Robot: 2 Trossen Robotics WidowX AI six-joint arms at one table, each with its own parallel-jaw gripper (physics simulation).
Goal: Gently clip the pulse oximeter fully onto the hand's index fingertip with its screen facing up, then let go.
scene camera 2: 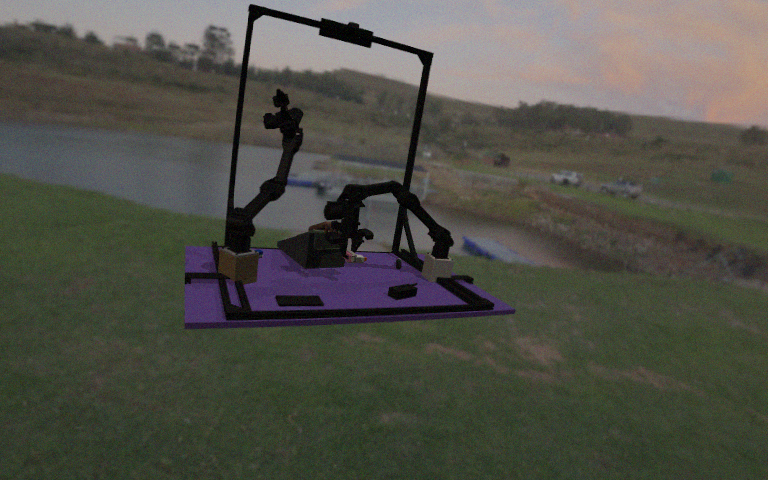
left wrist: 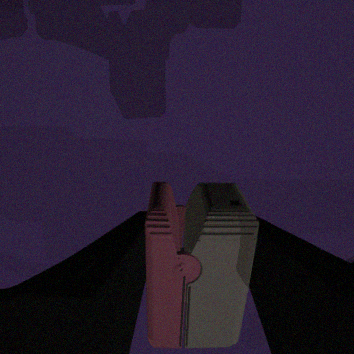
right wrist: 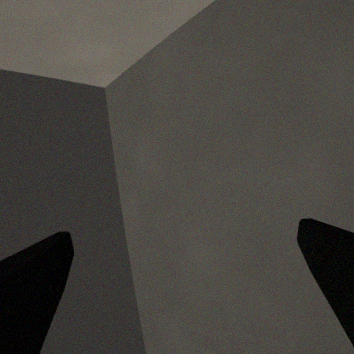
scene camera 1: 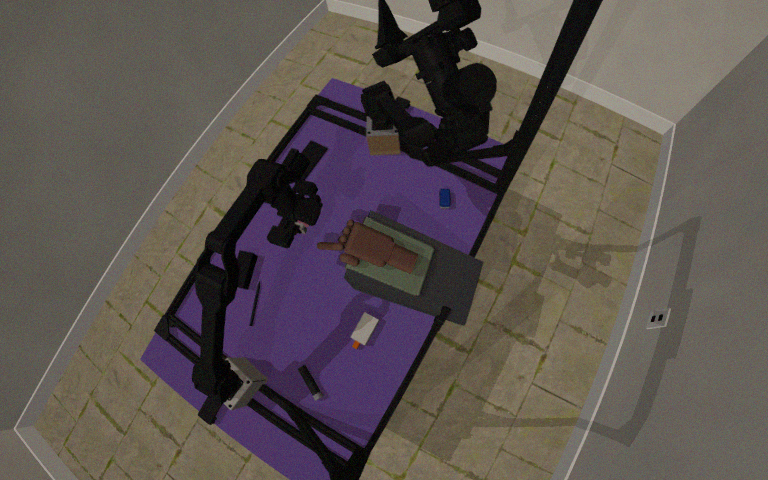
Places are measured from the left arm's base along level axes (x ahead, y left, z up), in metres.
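Pixels of known places: left gripper, between the fingertips: (scene camera 2: 347,256) (left wrist: 194,223) (scene camera 1: 302,227); right gripper, between the fingertips: (scene camera 2: 280,97) (right wrist: 186,236); left arm's base, origin of its link: (scene camera 2: 439,256) (scene camera 1: 228,383); right arm's base, origin of its link: (scene camera 2: 239,250) (scene camera 1: 382,121).
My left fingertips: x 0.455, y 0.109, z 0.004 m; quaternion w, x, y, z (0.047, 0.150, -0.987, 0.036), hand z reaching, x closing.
Ahead of a thing's pixels: the offset from my left fingertips to its top centre. "spot": to the spot under its first point.
The pulse oximeter {dx -0.003, dy +0.013, dz +0.027 m} (scene camera 1: 301,226) (scene camera 2: 355,258) (left wrist: 217,295) has a pink half and a whitish half. My left gripper (left wrist: 194,223) is shut on it, a finger against each half. In the left wrist view a V-shaped gap parts the halves at the far end; a thin slit runs at the near end. No screen is visible. The brown hand (scene camera 1: 368,244) (scene camera 2: 323,226) lies with its index finger (scene camera 1: 328,245) pointing left in scene camera 1. The oximeter is apart from the fingertip, up and left of it there. My right gripper (right wrist: 186,236) is open and empty, raised away from the hand.
The hand rests on a green pad {spot: dx +0.055, dy -0.348, dz -0.008 m} (scene camera 1: 417,284) on a dark wedge {spot: dx +0.105, dy -0.447, dz -0.066 m} (scene camera 1: 457,294). Around lie a blue block {dx +0.336, dy -0.257, dz -0.077 m} (scene camera 1: 445,197), a white box {dx -0.126, dy -0.296, dz -0.081 m} (scene camera 1: 365,328) with an orange end, a dark cylinder {dx -0.328, dy -0.263, dz -0.082 m} (scene camera 1: 308,380), a thin pen {dx -0.259, dy +0.019, dz -0.100 m} (scene camera 1: 256,303) and a black box {dx -0.205, dy +0.113, dz -0.074 m} (scene camera 1: 246,270) (scene camera 2: 402,292). Black bars edge the table.
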